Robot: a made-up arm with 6 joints.
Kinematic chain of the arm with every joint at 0, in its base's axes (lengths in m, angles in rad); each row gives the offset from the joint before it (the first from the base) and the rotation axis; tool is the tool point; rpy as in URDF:
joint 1: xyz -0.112 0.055 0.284 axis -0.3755 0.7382 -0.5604
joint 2: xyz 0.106 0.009 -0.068 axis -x
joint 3: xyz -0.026 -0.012 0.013 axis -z
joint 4: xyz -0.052 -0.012 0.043 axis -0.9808 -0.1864 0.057
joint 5: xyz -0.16 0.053 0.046 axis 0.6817 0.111 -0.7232
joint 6: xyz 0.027 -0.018 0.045 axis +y
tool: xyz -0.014 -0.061 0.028 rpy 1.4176 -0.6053 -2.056
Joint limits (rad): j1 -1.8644..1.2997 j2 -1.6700..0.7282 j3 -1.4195..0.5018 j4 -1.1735..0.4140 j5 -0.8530..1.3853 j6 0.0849..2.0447
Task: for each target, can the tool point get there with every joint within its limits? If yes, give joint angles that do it. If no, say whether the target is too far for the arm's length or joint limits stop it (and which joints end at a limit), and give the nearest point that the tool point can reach.
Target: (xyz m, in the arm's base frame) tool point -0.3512 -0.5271 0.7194
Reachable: no: too far | nearest point -0.2256 -0.2176 0.4130 | short by 0.453 m
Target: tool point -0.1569 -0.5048 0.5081
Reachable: no: too far | nearest point -0.1628 -0.2410 0.3860 | short by 0.291 m
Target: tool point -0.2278 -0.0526 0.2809
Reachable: yes | joints -0.7976 -0.1632 0.2887 -0.1699 0.1405 0.3949
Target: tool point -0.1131 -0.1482 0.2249
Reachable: yes | joints -0.2969 -0.9428 -0.0748 -0.6653 -0.5574 1.1744
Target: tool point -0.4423 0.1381 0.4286
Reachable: no: joint limits stop it (at a limit: joint 1, joint 5, joint 6) | nearest point -0.3713 0.1020 0.3735 | short by 0.097 m
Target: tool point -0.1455 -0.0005 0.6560
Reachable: no: joint limits stop it (at a limit: joint 2, joint 3, joint 4, joint 5) | nearest point -0.1294 0.0063 0.5462 | short by 0.111 m
